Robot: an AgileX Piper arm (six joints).
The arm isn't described. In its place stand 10 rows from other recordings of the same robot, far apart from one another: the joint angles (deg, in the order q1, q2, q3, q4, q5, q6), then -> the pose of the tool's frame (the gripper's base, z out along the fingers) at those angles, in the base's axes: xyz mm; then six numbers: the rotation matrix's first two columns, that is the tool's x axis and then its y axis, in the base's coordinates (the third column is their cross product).
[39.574 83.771 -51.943 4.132 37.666 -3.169] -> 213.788 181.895 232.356 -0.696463 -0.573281 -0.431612 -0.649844 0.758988 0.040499
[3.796 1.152 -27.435 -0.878 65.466 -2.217] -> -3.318 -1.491 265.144 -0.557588 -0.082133 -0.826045 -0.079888 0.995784 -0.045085
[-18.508 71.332 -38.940 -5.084 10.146 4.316] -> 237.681 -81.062 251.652 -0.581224 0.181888 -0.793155 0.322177 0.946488 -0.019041
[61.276 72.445 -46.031 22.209 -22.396 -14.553] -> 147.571 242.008 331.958 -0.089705 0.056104 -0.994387 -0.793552 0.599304 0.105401
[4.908 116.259 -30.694 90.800 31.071 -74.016] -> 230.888 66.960 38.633 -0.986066 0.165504 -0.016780 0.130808 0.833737 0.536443
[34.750 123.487 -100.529 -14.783 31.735 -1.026] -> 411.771 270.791 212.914 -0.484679 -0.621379 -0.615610 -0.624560 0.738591 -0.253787
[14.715 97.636 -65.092 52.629 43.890 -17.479] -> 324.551 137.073 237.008 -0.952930 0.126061 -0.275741 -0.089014 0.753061 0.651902
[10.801 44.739 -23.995 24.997 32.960 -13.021] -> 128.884 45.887 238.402 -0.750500 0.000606 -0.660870 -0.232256 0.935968 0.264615
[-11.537 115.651 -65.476 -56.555 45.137 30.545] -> 351.212 -126.621 127.901 -0.994380 -0.028531 -0.101955 0.041438 0.781293 -0.622788
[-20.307 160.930 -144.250 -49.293 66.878 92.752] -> 497.051 -251.580 88.832 0.130127 0.661697 -0.738392 0.991486 -0.083246 0.100131
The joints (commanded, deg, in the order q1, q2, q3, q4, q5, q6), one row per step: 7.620 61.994 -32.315 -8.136 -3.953 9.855; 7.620 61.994 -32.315 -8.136 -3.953 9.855; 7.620 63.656 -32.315 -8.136 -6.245 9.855; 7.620 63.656 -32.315 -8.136 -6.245 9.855; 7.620 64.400 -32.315 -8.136 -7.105 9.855; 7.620 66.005 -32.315 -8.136 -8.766 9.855; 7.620 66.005 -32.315 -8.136 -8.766 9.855; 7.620 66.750 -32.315 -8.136 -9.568 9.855; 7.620 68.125 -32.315 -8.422 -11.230 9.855; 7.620 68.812 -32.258 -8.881 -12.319 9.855; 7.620 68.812 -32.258 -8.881 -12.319 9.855; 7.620 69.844 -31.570 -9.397 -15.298 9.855; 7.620 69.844 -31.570 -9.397 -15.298 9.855; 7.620 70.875 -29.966 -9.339 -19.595 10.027
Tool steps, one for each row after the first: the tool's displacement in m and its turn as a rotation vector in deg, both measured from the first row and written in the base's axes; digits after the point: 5 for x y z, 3 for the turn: 0.00000 0.00000 0.00000 0.000 0.000 0.000; 0.00546 0.00125 -0.00319 0.219 -0.583 0.293; 0.00546 0.00125 -0.00319 0.219 -0.583 0.293; 0.00777 0.00175 -0.00491 0.288 -0.682 0.401; 0.01259 0.00277 -0.00901 0.403 -0.706 0.608; 0.01259 0.00277 -0.00901 0.403 -0.706 0.608; 0.01480 0.00324 -0.01091 0.465 -0.748 0.707; 0.01888 0.00425 -0.01424 0.375 -1.030 1.060; 0.02085 0.00492 -0.01588 0.114 -1.397 1.441; 0.02085 0.00492 -0.01588 0.114 -1.397 1.441; 0.02282 0.00611 -0.01961 0.088 -2.630 2.118; 0.02282 0.00611 -0.01961 0.088 -2.630 2.118; 0.02270 0.00714 -0.02616 0.887 -4.146 2.592
